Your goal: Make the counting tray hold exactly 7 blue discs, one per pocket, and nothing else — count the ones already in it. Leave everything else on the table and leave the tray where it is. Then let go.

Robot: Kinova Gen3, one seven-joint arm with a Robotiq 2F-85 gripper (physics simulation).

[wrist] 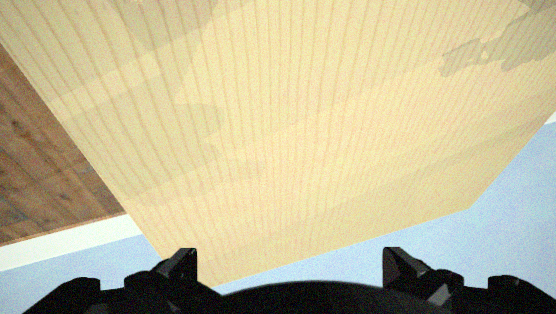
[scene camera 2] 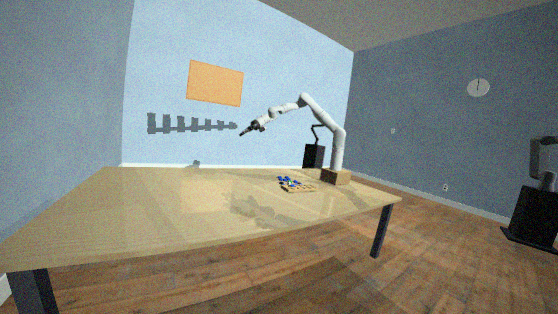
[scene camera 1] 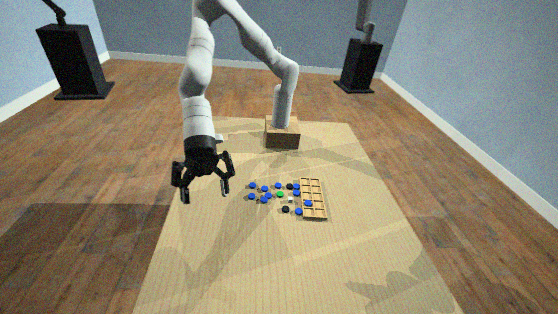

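Note:
The wooden counting tray (scene camera 1: 315,218) (scene camera 2: 299,191) has two columns of pockets. One blue disc (scene camera 1: 308,203) sits in its left column, near the front in scene camera 1. Three blue discs (scene camera 1: 296,186) (scene camera 1: 296,193) (scene camera 1: 298,211) lie close along the tray's left edge; whether they touch it is too small to tell. Several more blue discs (scene camera 1: 264,188) (scene camera 1: 251,196) (scene camera 1: 278,185) lie further left on the table. My gripper (scene camera 1: 205,194) (scene camera 2: 241,134) (wrist: 289,268) is open and empty, high above the table, left of the discs in scene camera 1. Discs and tray do not show in the wrist view.
A green disc (scene camera 1: 280,194), two black discs (scene camera 1: 289,186) (scene camera 1: 285,209) and a small white cube (scene camera 1: 290,199) lie among the blue discs, left of the tray. The arm's wooden base block (scene camera 1: 282,140) (scene camera 2: 335,176) stands behind them on the table (scene camera 1: 280,265) (scene camera 2: 150,215).

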